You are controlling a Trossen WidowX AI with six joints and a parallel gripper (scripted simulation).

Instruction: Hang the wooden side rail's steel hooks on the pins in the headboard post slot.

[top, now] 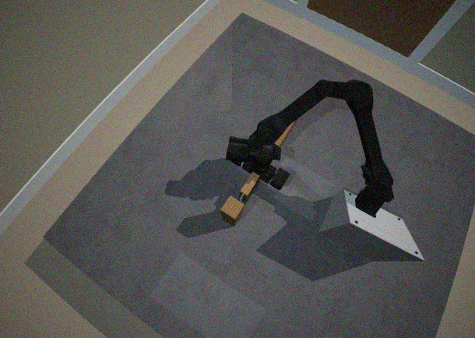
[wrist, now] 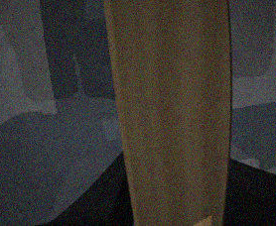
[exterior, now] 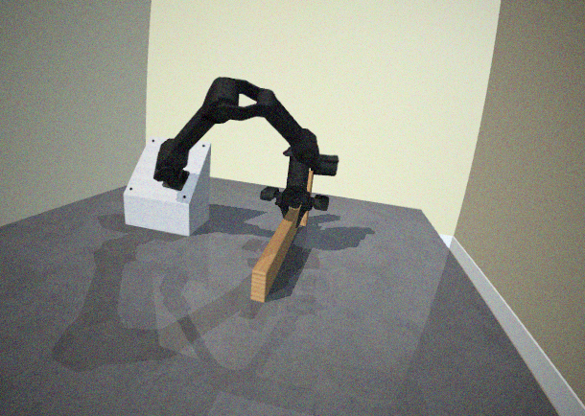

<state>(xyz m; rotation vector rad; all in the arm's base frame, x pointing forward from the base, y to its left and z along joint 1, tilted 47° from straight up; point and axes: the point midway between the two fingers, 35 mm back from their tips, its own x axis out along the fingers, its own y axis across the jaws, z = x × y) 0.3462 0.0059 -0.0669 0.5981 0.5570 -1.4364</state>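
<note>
The wooden headboard post lies 160 mm to the left of my gripper tip and 40 mm above it.
</note>
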